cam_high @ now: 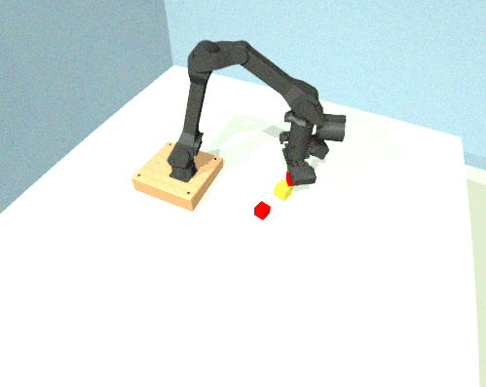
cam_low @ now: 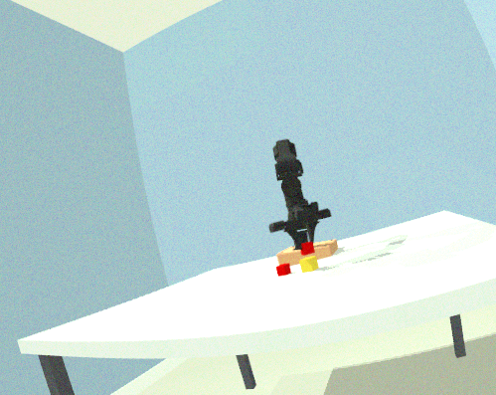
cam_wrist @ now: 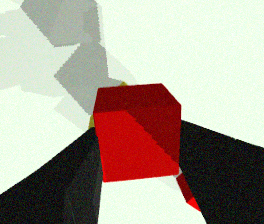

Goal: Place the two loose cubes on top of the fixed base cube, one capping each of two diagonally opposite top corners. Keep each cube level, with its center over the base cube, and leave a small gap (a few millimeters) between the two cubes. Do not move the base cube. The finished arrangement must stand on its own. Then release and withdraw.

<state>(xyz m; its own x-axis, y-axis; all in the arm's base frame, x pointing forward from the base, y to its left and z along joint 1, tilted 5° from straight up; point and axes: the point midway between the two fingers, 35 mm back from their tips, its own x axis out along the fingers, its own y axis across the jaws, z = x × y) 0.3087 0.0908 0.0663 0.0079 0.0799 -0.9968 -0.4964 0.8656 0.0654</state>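
My gripper tip is 20 mm past the yellow cube, 10 mm to the left of it and 50 mm above it.
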